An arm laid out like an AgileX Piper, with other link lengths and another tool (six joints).
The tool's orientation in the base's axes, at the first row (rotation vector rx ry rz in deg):
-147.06 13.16 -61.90
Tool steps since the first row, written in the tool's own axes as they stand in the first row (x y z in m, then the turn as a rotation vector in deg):
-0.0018 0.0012 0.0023 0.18 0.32 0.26
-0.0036 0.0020 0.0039 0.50 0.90 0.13
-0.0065 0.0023 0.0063 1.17 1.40 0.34
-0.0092 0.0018 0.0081 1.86 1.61 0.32
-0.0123 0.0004 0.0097 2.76 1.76 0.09
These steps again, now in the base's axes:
0.0004 0.0000 -0.0031 0.31 -0.28 -0.17
0.0003 0.0001 -0.0057 0.43 -0.94 -0.09
0.0000 0.0013 -0.0093 1.04 -1.54 0.03
-0.0006 0.0029 -0.0120 1.50 -1.93 0.42
-0.0016 0.0055 -0.0146 1.96 -2.38 1.11

